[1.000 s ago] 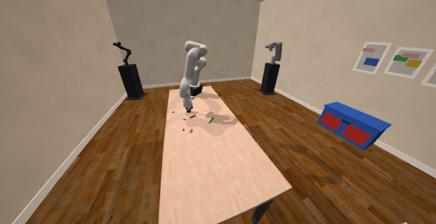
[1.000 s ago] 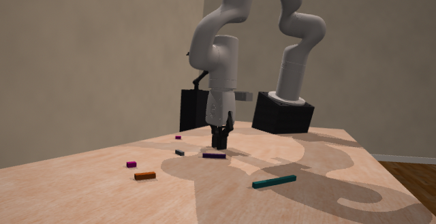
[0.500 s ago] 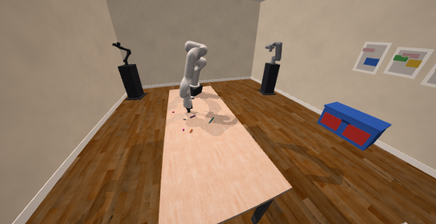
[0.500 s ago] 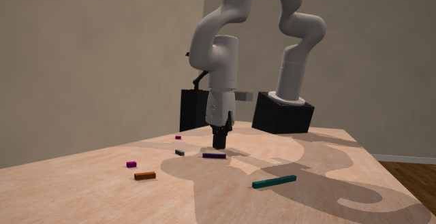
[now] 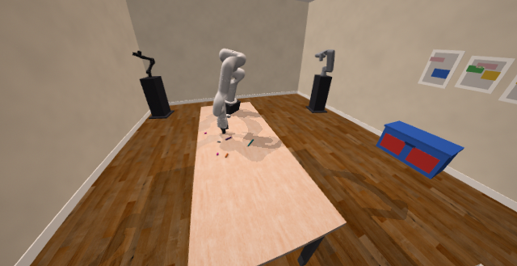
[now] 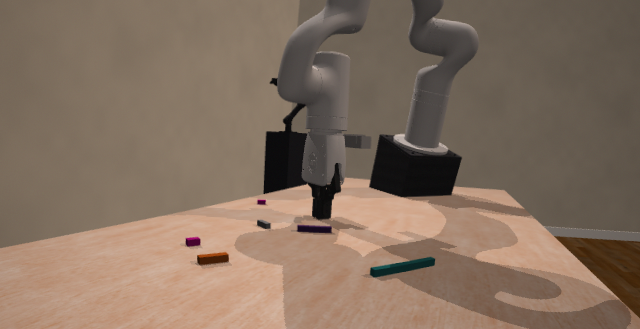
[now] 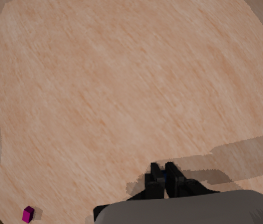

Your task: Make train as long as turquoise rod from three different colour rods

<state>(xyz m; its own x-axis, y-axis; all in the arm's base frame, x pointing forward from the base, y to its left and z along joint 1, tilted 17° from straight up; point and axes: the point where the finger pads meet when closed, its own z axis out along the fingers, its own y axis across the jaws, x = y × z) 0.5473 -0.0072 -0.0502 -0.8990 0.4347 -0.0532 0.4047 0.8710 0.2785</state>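
Now: hand 10 cm short of the purple rod, 5 cm to the right of it and 2 cm above it. The rest, counted from my hand: turquoise rod (26 cm to the left, 17 cm ahead, 2 cm below); then grey rod (14 cm ahead, 3 cm to the right, 2 cm below); then blue rod (2 cm below).
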